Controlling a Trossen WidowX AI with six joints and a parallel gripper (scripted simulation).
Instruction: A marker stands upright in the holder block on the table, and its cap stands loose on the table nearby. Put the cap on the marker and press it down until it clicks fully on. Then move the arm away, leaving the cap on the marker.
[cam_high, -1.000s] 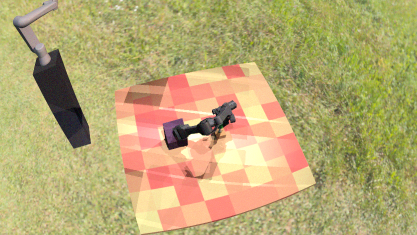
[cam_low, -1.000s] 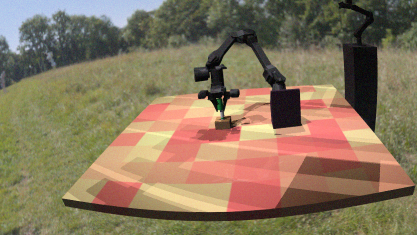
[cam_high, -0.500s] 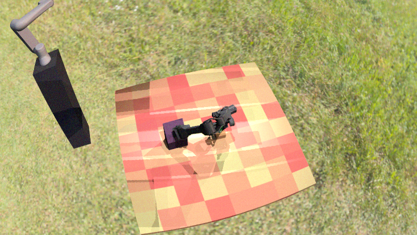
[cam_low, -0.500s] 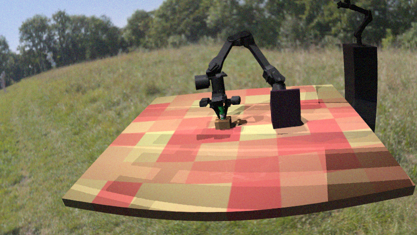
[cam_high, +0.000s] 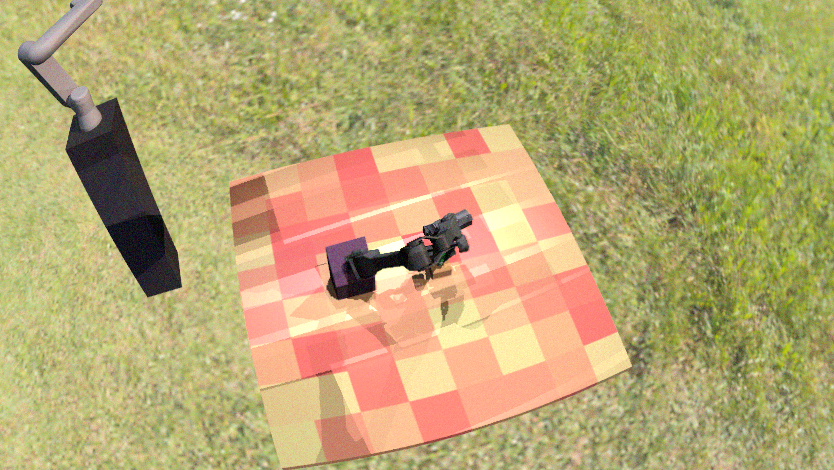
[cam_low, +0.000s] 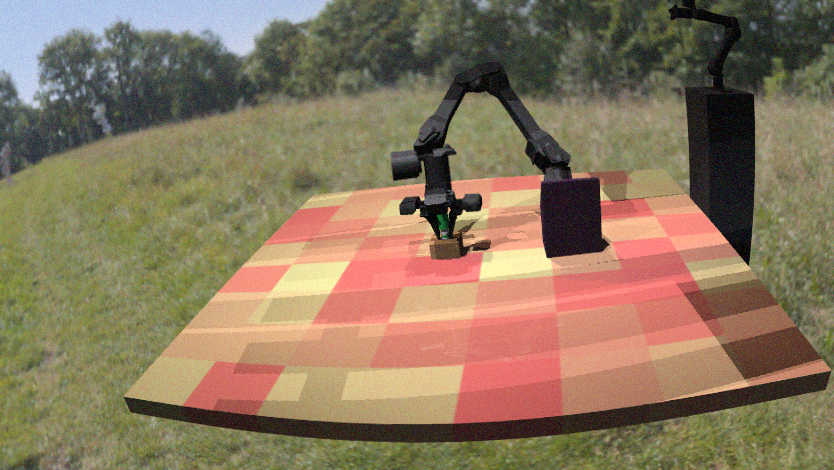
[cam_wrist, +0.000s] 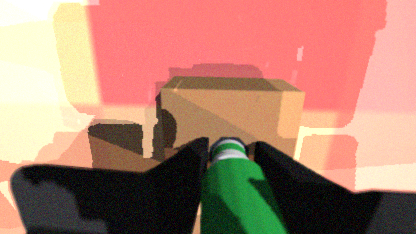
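My gripper tip is 5 cm below the green marker cap.
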